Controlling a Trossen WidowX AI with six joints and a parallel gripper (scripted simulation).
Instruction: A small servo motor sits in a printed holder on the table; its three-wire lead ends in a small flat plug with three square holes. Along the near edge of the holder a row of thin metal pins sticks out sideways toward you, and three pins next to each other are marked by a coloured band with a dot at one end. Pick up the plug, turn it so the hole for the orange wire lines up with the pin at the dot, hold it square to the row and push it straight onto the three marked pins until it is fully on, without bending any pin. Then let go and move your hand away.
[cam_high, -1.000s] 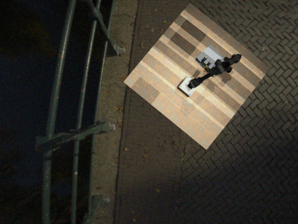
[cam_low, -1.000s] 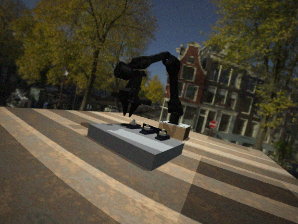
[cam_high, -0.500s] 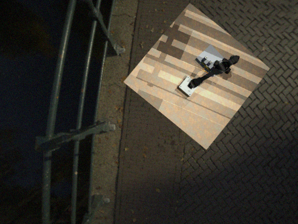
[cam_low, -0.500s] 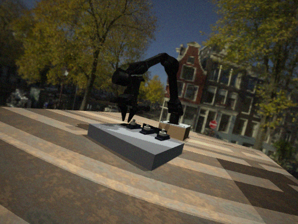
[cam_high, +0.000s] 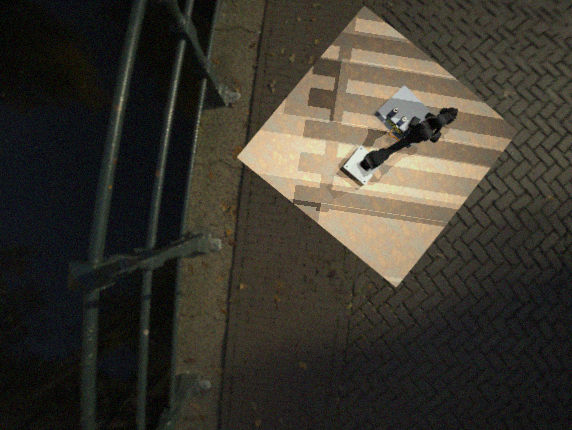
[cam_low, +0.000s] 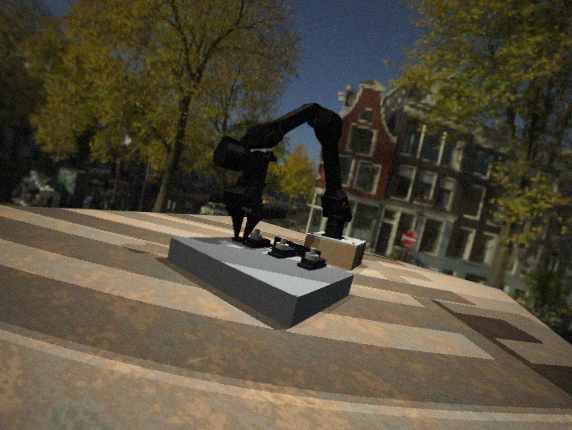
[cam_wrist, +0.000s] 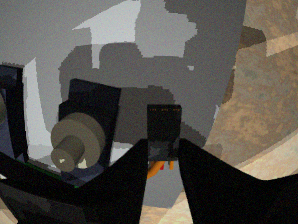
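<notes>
The red dot lies 50 mm behind my gripper tip, 120 mm to the left of it and 20 mm above it. From my gripper tip the other things lie so: light band: 50 mm behind, 120 mm to the left, 20 mm above; then grey holder: 110 mm ahead, 110 mm to the left, 30 mm below.
</notes>
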